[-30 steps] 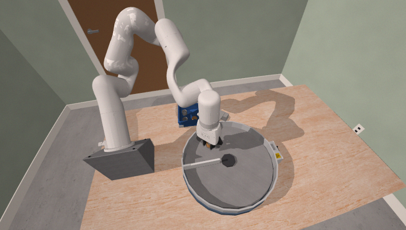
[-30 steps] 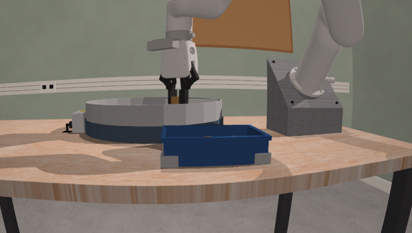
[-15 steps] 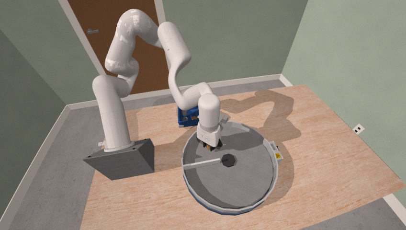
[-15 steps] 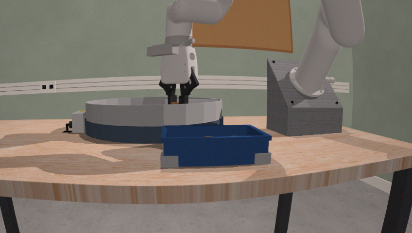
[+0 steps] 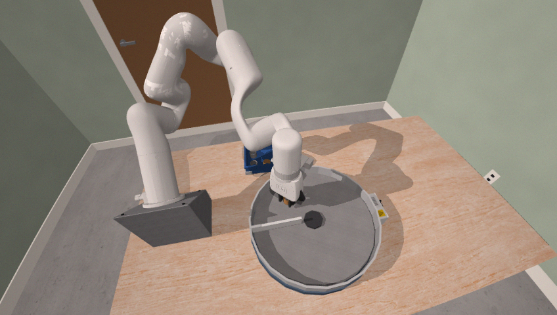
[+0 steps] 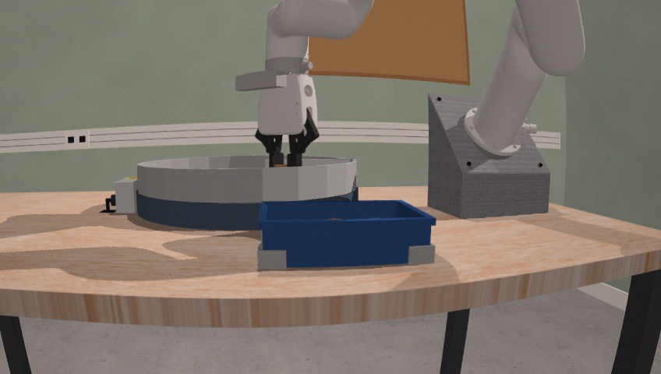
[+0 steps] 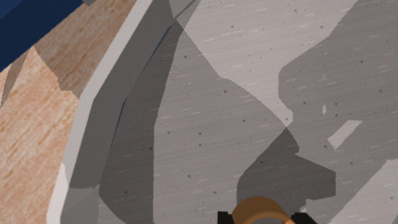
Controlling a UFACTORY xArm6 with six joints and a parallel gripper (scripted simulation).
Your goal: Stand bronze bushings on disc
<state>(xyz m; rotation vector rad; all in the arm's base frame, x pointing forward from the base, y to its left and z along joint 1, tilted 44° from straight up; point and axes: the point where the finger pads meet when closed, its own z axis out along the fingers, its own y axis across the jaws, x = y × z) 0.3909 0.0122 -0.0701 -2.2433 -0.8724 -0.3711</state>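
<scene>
Now: the blue crate 3 cm behind my hand, 27 cm to the left of it and 6 cm below it. The rest, counted from my hand: turntable disc (7 cm ahead, 8 cm to the right, 3 cm below).
</scene>
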